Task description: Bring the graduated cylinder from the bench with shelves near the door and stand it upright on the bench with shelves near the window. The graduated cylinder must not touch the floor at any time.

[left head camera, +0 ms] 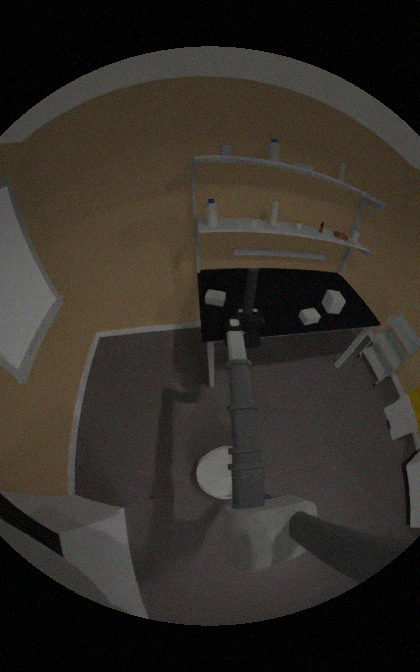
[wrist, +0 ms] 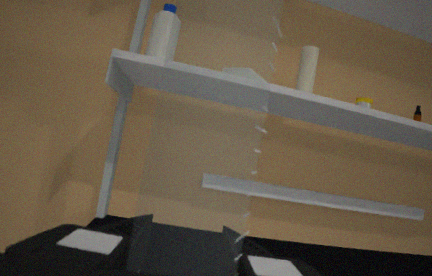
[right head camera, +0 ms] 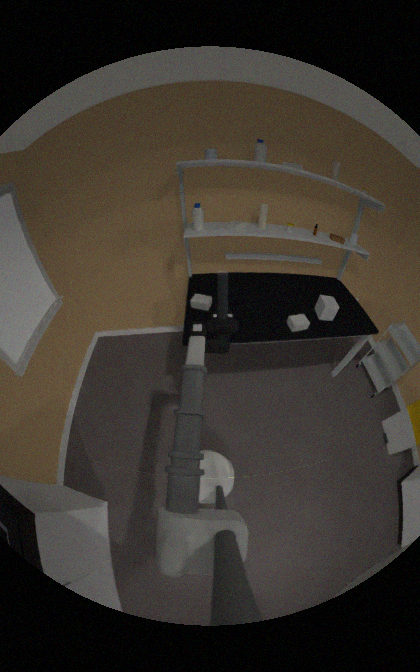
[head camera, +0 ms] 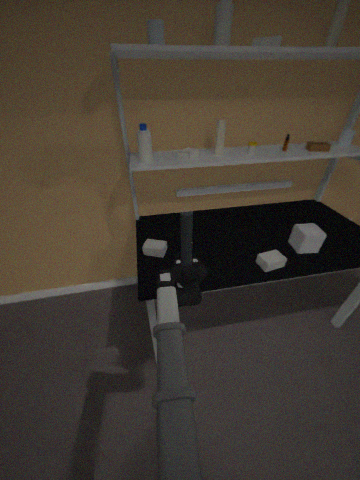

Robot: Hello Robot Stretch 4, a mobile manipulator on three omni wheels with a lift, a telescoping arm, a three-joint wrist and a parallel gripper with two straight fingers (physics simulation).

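Frame: origin at the robot's base, x ahead, y left, z up, level; centimetres.
Seen in the pictures: gripper, fingertip midpoint: (wrist: 185,240) (head camera: 184,253).
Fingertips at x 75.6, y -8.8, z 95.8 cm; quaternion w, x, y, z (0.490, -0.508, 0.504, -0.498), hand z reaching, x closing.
Observation:
Offsets run from my fingertips to a thing's middle. Level surfaces: height alone.
The graduated cylinder @(dx -5.7, dy +0.1, dz +6.1 cm) (head camera: 186,235) (left head camera: 251,290) (right head camera: 222,296) is a tall, clear tube held roughly upright. In the wrist view the cylinder (wrist: 205,150) shows white graduation marks along its right side. My gripper (head camera: 187,265) (left head camera: 248,313) (right head camera: 223,319) (wrist: 185,240) is shut on it, low on the tube. It is at the front left part of the black top of a bench with shelves @(dz -22.3 cm) (head camera: 230,240) (left head camera: 282,292) (right head camera: 265,305). The cylinder's base is hidden by the gripper and wrist, so I cannot tell whether it touches the bench top.
A small white block @(dx +29.5, dy +13.6, dz -19.4 cm) (head camera: 155,248) lies left of the gripper; another block @(dx +11.4, dy -48.7, dz -19.4 cm) (head camera: 271,260) and a larger cube @(dx +23.7, dy -75.1, dz -15.8 cm) (head camera: 307,238) are to the right. The lower shelf @(dz +23.4 cm) (head camera: 200,158) holds bottles above the bench's back. A stool (left head camera: 215,472) stands near my base, and a step stool (left head camera: 390,350) at the right.

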